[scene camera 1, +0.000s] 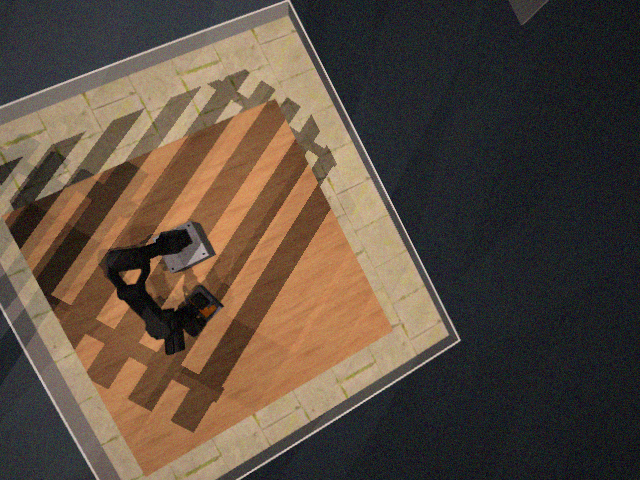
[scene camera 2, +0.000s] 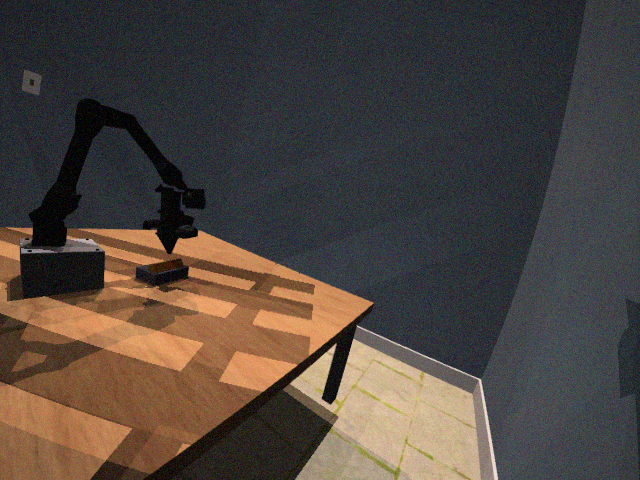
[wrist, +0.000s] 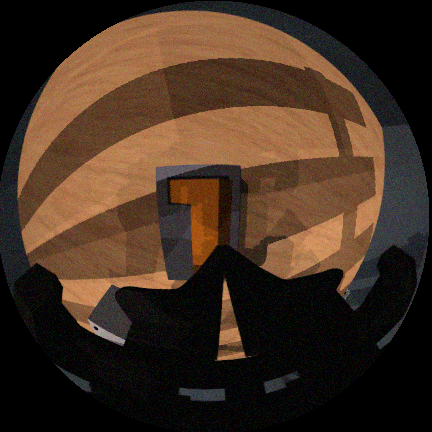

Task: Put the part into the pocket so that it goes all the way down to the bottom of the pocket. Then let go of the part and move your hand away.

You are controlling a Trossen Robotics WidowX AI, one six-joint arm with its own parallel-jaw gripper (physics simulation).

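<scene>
The orange L-shaped part lies in the pocket of the dark blue-grey block. In the scene camera 2 view the part stands above the rim and its top edge slopes, higher at the right, so it looks tilted. In the wrist view a dark strip runs along the part's right side. My gripper is shut and empty, with its fingertips a little above the part and block. The fingers hide the near end of the part in the wrist view. The pocket's bottom is hidden.
The arm's grey base box stands on the wooden table, beside the block. The table's edge and a dark leg show in the scene camera 2 view. Striped shadows cross the table.
</scene>
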